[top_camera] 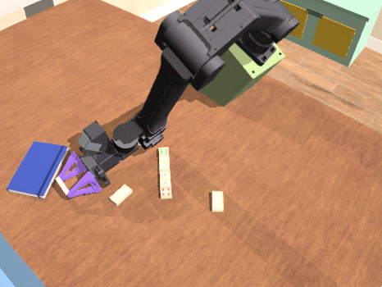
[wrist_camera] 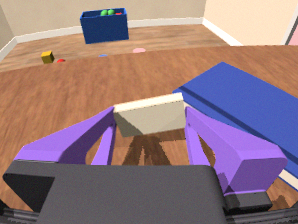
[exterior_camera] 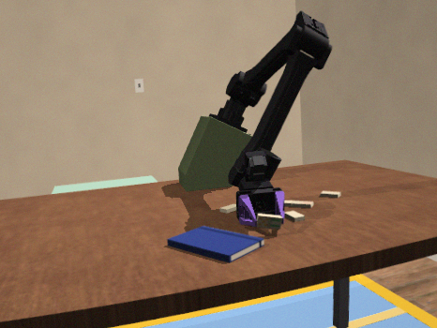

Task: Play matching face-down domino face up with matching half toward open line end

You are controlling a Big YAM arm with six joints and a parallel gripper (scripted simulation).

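The book lies 120 mm to the right of my hand and 20 mm below it.
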